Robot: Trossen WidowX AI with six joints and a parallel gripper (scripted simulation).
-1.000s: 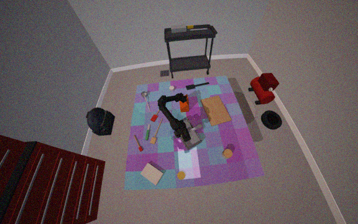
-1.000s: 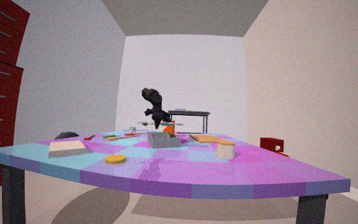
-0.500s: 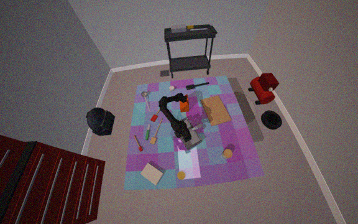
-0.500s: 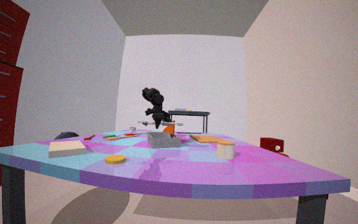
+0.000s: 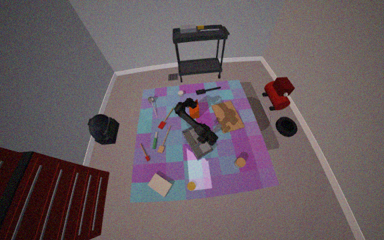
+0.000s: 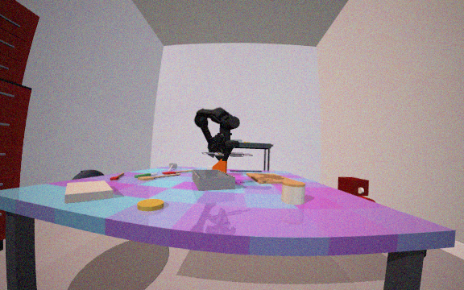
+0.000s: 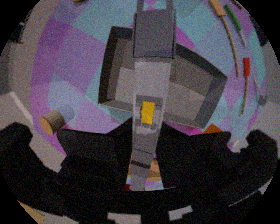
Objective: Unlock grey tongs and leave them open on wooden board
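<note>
Right now the wooden board is 31 cm behind my gripper tip, 26 cm to the left of it and 12 cm below it. The rest, counted from my gripper tip: pale block (40 cm to the right, 37 cm ahead, 11 cm below); then grey roasting tin (10 cm below, 8 cm to the right, 2 cm behind).
</note>
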